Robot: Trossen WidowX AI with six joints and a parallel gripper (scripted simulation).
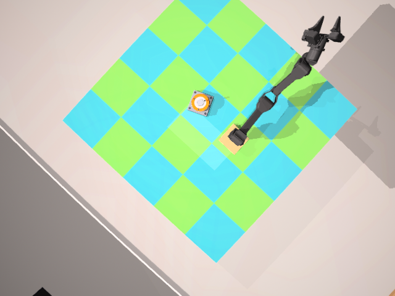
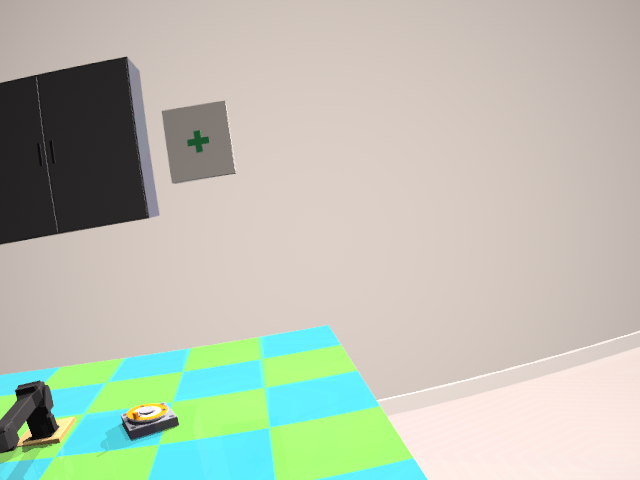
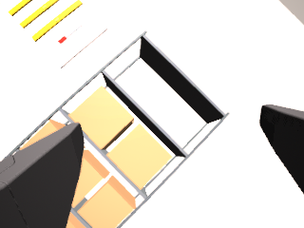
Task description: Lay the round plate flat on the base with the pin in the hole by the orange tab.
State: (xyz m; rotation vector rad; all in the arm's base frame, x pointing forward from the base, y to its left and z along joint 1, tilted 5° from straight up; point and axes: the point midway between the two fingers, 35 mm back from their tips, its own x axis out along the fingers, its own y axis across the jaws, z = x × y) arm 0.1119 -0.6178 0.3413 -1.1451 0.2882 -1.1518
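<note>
Right now the base is 65 cm to the left of my gripper tip, 35 cm below it and 19 cm ahead of it.
</note>
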